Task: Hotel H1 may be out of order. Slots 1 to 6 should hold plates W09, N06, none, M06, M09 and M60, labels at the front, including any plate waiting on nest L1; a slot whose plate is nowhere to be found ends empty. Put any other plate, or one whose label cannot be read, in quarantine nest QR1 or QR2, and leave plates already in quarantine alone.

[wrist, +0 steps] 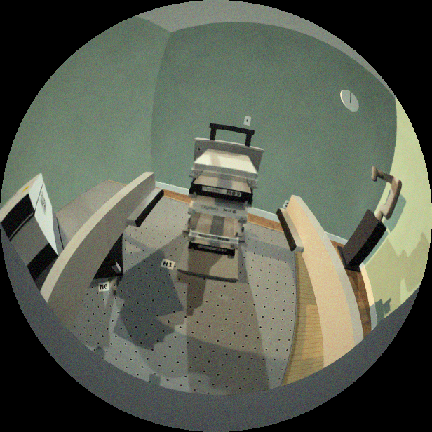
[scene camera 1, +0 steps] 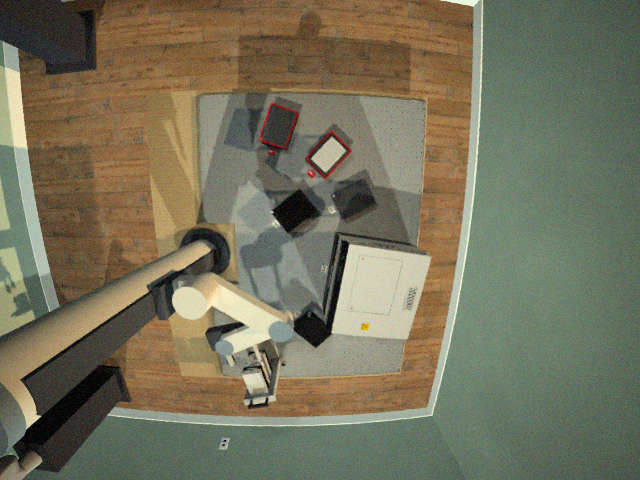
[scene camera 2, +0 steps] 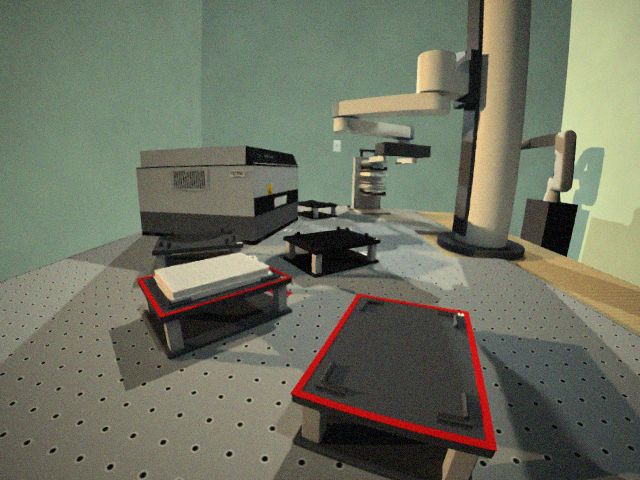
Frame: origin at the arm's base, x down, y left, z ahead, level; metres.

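Seen in the pictures: gripper, fingertip midpoint: (scene camera 1: 246, 362); arm's base, link origin: (scene camera 1: 205, 253) (scene camera 2: 478, 247).
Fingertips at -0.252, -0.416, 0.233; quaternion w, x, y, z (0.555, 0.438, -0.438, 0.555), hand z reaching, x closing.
Note:
Pixels of each thing's top centre, then the offset from my fingertips to it, as dx, dy, dz.
- red-edged quarantine nest, top centre: (scene camera 2: 212, 275) (scene camera 1: 328, 154) +0.185, +0.866, +0.353
- white plate, top centre: (scene camera 2: 212, 268) (scene camera 1: 328, 154) +0.175, +0.866, +0.353
- grey instrument, top centre: (scene camera 2: 225, 151) (scene camera 1: 381, 296) -0.004, +0.312, +0.555
Hotel H1 (scene camera 1: 275, 379) (scene camera 2: 356, 183) (wrist: 210, 270) holds a stack of plates. In the wrist view a pale plate (wrist: 225, 161) is topmost, with no readable label. Below it are black plate M09 (wrist: 220, 191) and pale plate M06 (wrist: 217, 208), then a gap, a pale plate (wrist: 214, 239) and a black plate (wrist: 211, 248) with blurred labels. My gripper (scene camera 1: 242, 357) (scene camera 2: 406, 161) (wrist: 222, 191) is partly open and empty, in front of the hotel. One red-edged quarantine nest (scene camera 1: 339, 163) (scene camera 2: 227, 296) bears a white plate (scene camera 1: 328, 153) (scene camera 2: 211, 276); the other (scene camera 1: 279, 126) (scene camera 2: 398, 361) is bare.
A large white and grey instrument (scene camera 1: 379, 289) (scene camera 2: 199, 188) stands beside the hotel side of the board. Black nests (scene camera 1: 311, 328) (scene camera 1: 296, 210) (scene camera 1: 355, 197) stand near it; one is by the N6 tag (wrist: 103, 286). The arm's column (scene camera 2: 498, 129) stands at the board's edge.

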